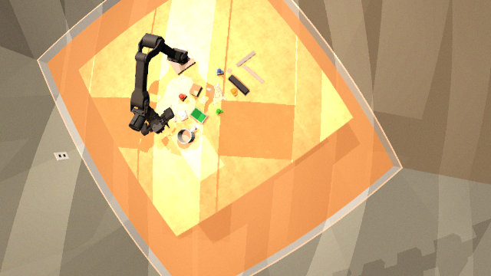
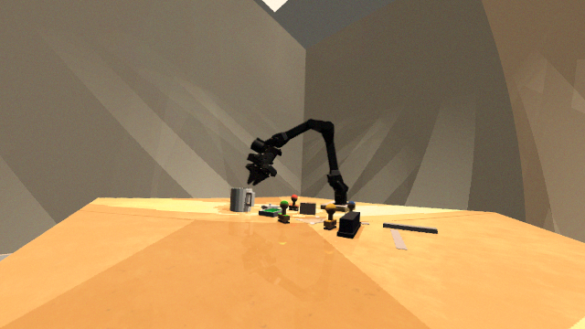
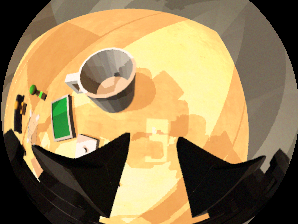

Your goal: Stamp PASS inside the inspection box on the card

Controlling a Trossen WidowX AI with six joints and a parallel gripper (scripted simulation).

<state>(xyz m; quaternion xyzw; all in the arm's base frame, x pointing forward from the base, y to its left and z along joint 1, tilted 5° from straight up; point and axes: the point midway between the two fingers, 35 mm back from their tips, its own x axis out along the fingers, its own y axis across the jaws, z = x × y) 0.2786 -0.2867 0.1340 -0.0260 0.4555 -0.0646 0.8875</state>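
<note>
My gripper tip is 280 mm to the right of the green-knobbed stamp, 80 mm short of it and 80 mm above it. The rest, counted from my gripper tip: mug: 80 mm ahead, 70 mm to the left, 60 mm below; then red-knobbed stamp: 170 mm to the left, 110 mm behind, 80 mm below; then green ink pad: 180 mm to the left, 100 mm below, 20 mm ahead.
</note>
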